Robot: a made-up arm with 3 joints.
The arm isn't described. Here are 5 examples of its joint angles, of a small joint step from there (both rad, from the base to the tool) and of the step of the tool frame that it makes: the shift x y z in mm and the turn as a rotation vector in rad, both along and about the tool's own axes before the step.
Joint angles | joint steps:
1: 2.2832 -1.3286 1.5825 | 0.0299 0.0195 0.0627
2: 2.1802 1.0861 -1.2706 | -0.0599 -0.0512 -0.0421
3: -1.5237 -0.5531 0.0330 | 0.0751 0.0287 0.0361
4: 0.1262 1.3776 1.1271 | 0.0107 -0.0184 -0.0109
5: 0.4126 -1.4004 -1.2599 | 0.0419 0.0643 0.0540
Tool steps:
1: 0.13 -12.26 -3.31 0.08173 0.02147 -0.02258
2: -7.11 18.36 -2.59 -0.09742 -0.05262 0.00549
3: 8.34 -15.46 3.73 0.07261 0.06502 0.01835
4: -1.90 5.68 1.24 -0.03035 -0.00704 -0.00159
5: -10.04 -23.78 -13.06 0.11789 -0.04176 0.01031
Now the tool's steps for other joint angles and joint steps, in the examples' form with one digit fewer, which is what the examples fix.
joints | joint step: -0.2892 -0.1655 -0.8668 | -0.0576 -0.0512 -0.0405
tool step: -2.9 23.4 0.4 -0.0991 -0.0261 -0.0349
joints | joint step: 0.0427 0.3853 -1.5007 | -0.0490 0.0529 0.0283
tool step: -6.9 -8.3 -9.1 0.0731 -0.0338 -0.0501
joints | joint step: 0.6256 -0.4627 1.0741 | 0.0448 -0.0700 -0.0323
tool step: 4.1 20.8 11.9 -0.1023 0.0424 -0.0148
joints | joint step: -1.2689 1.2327 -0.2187 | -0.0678 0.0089 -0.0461
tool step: 2.1 -2.3 -1.5 -0.0311 -0.0276 0.0652
